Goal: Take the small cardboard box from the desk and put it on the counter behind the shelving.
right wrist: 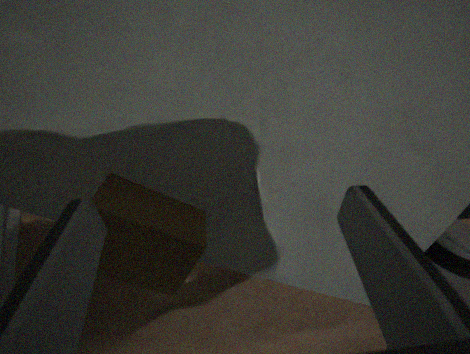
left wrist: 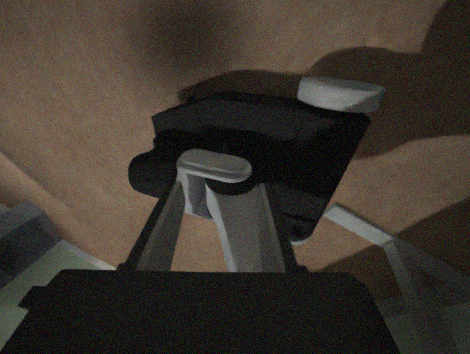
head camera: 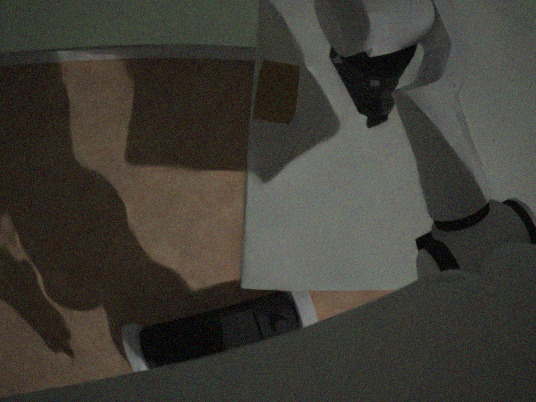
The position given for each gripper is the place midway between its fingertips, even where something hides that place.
Note:
In view: the left gripper (left wrist: 220, 192), the right gripper (head camera: 356, 91), a small cardboard box (head camera: 276, 97) and a white desk (head camera: 330, 205).
The small cardboard box shows as well in the right wrist view (right wrist: 153, 241). The right gripper is seen too in the right wrist view (right wrist: 225, 208). The left wrist view does not show the small cardboard box: it is out of frame.

